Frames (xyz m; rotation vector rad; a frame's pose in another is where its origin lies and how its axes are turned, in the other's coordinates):
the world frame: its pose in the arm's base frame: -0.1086 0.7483 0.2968 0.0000 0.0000 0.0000
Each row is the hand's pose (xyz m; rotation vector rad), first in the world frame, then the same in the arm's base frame.
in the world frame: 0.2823 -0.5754 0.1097 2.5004 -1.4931 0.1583
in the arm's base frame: 0.1737 0.1729 0.4065 2.5004 -1.4931 0.1583
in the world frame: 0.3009 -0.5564 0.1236 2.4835 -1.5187 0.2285
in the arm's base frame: 0.1923 0.1919 0.4204 2.4835 -1.5187 0.2285
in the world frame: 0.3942 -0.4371 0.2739 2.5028 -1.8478 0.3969
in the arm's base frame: 0.2856 0.3112 0.5707 2.5028 -1.8478 0.3969
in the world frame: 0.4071 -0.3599 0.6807 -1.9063 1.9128 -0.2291
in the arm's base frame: 0.2985 0.3884 0.9775 -1.9063 1.9128 -0.2291
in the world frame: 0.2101 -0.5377 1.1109 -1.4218 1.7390 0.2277
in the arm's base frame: 0.1015 0.2106 1.4077 -1.4218 1.7390 0.2277
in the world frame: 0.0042 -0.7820 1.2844 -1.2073 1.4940 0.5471
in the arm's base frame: -0.1044 -0.0337 1.5812 -1.2073 1.4940 0.5471
